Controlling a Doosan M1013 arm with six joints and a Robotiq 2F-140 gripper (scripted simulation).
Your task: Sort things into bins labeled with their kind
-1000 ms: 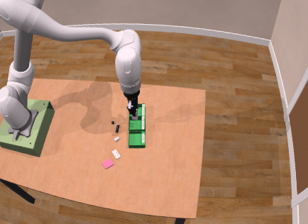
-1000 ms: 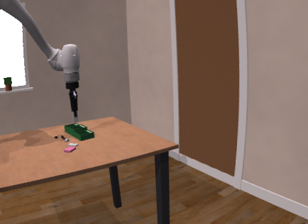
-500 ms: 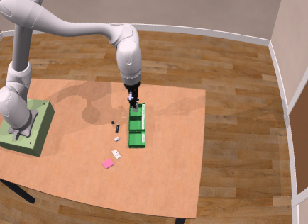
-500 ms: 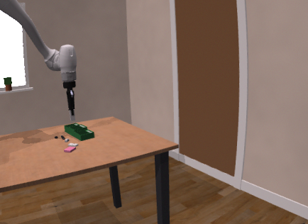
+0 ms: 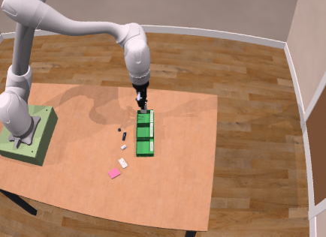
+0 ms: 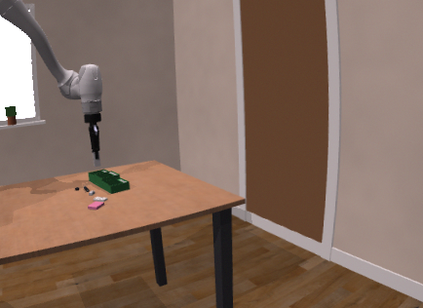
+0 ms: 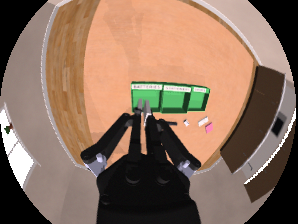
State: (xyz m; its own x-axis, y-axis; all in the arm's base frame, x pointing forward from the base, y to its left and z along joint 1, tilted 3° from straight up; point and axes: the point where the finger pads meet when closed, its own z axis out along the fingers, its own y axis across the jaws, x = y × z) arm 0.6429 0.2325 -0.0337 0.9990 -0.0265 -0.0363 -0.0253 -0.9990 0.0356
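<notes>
Right now the white thing is 6 cm behind my hand, 27 cm to the right of it and 10 cm below it. Also, from my hand: black bar: 8 cm behind, 12 cm to the right, 9 cm below; then small dark piece: 12 cm behind, 8 cm to the right, 10 cm below; then small white piece: 7 cm behind, 18 cm to the right, 9 cm below.
</notes>
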